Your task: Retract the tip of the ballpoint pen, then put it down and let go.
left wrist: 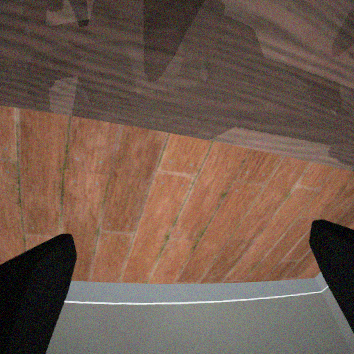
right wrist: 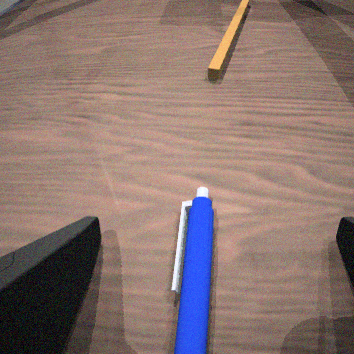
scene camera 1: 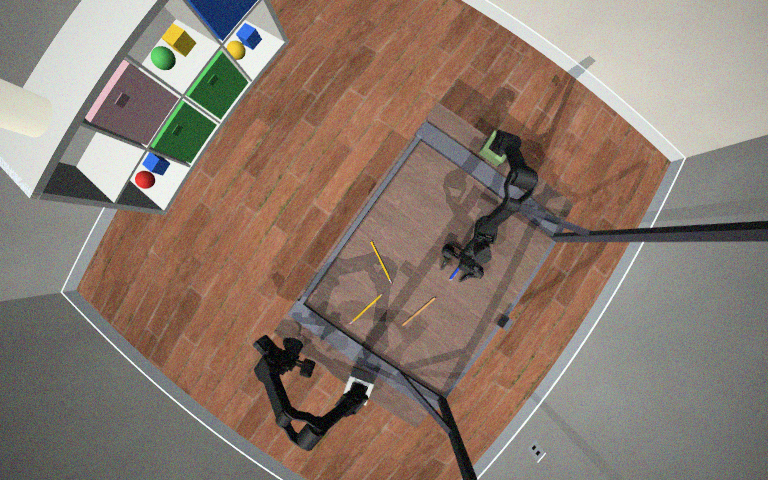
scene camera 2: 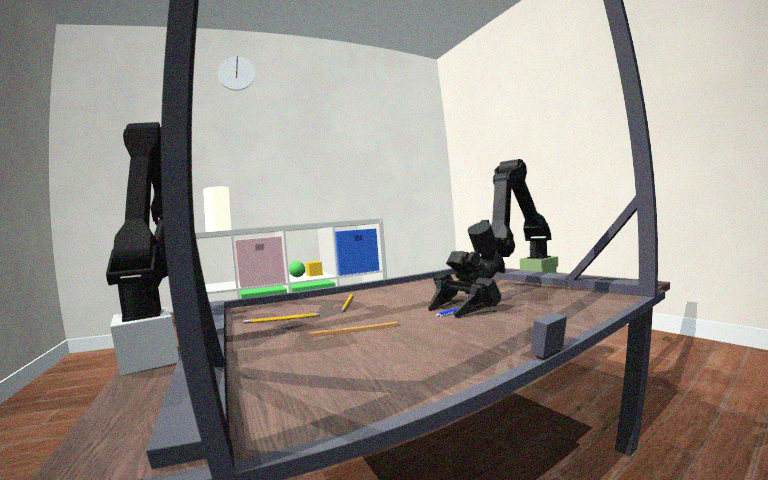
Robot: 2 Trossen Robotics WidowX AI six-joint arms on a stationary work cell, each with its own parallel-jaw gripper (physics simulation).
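Places are measured from the left arm's base along level axes (x left, y back, z up), in metres.
Pixels of known places: left gripper, fingertip midpoint: (left wrist: 193, 240) (scene camera 1: 297, 361); right gripper, fingertip midpoint: (right wrist: 221, 229) (scene camera 1: 450, 275) (scene camera 2: 441, 312); left arm's base at its link origin: (scene camera 1: 357, 391) (scene camera 2: 141, 315); right arm's base at its link origin: (scene camera 1: 498, 146) (scene camera 2: 539, 257).
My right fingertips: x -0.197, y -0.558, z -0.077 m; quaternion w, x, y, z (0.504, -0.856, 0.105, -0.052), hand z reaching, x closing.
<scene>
For each thing: its top centre in the pictures, then the offset to it from my right fingertips. Level surfaces: height alone.
- blue ballpoint pen at its top centre: (scene camera 2: 463, 306) (scene camera 1: 460, 266) dy -0.050, dx -0.025, dz +0.006 m
- table at its surface level: dz -0.005 m
- orange-brown stick at its top centre: (right wrist: 234, 22) (scene camera 2: 354, 327) (scene camera 1: 418, 311) dy +0.184, dx +0.072, dz +0.002 m
- dark block at its top centre: (scene camera 2: 549, 317) (scene camera 1: 507, 324) dy +0.107, dx -0.285, dz +0.053 m
The blue ballpoint pen (scene camera 1: 454, 274) (scene camera 2: 446, 311) (right wrist: 197, 270) lies on the table (scene camera 2: 339, 379) with its white clip at the left side and its white button pointing away in the right wrist view. Its writing end is out of that view, so whether the tip is in or out cannot be seen. My right gripper (scene camera 1: 453, 272) (scene camera 2: 445, 311) (right wrist: 221, 229) is open, low over the table, with one finger on each side of the pen and apart from it. My left gripper (scene camera 1: 300, 357) (left wrist: 193, 240) is open and empty, off the table's end.
Two yellow pencils (scene camera 1: 380, 261) (scene camera 1: 365, 309) and an orange-brown stick (scene camera 1: 419, 311) (scene camera 2: 353, 328) (right wrist: 229, 40) lie on the table. A dark block (scene camera 1: 502, 320) (scene camera 2: 549, 335) stands at the table's edge. A frame post (scene camera 2: 180, 169) rises at the left in scene camera 2.
</scene>
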